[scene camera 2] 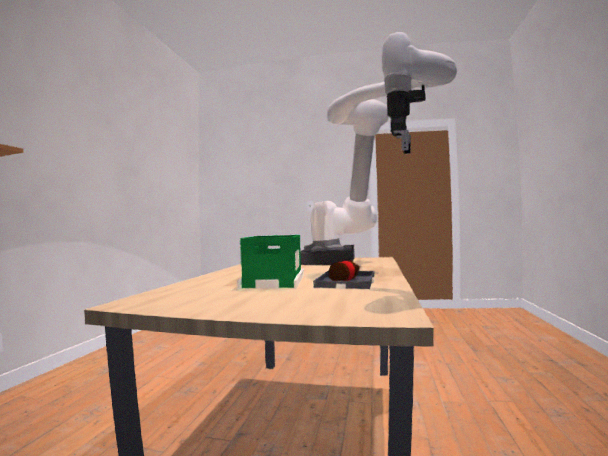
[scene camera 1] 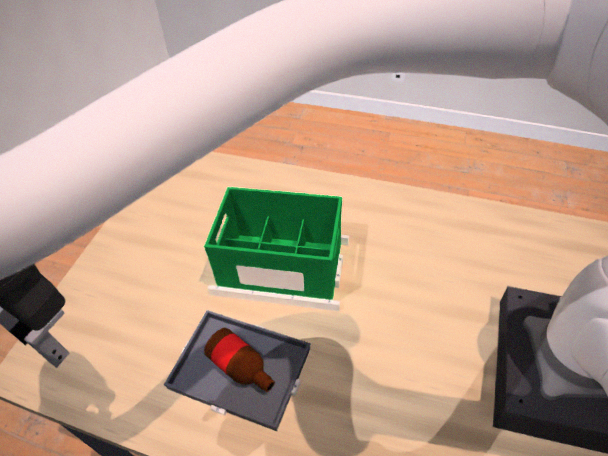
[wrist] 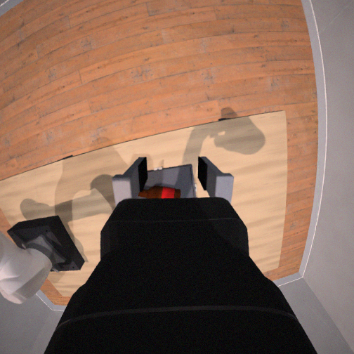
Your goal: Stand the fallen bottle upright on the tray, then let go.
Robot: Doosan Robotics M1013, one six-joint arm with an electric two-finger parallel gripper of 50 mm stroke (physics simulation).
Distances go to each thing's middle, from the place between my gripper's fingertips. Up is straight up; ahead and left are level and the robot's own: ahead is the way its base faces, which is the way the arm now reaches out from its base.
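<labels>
With the brown bottle point(scene camera 1: 230, 353) as my reference, I find my hand well above it, a good way beyond it and a good way to the left of it.
</labels>
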